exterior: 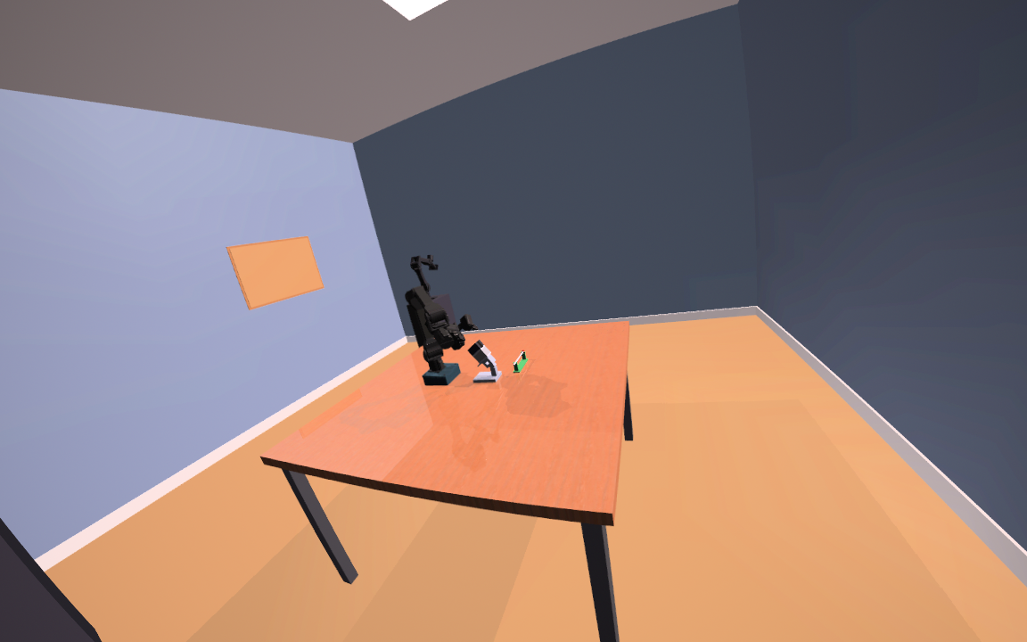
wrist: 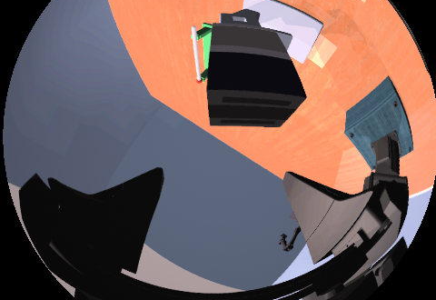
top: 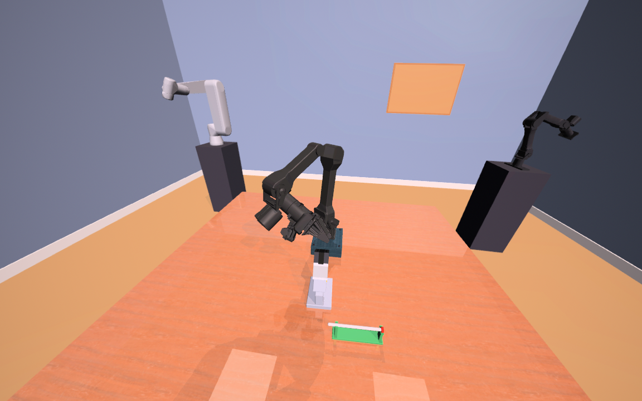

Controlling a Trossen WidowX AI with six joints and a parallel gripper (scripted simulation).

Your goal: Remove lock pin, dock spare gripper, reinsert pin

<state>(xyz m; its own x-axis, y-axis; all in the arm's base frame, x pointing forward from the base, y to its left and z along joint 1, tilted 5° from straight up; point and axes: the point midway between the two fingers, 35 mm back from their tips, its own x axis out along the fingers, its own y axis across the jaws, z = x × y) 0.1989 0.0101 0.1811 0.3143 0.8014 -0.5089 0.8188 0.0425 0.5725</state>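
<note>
My gripper tip is 15 cm short of the green stand, 11 cm to the right of it and 18 cm above it. From my gripper tip the other things lie so: mount: 5 cm ahead, 2 cm to the right, 15 cm below; then spare gripper: 4 cm ahead, 2 cm to the right, 9 cm below.
</note>
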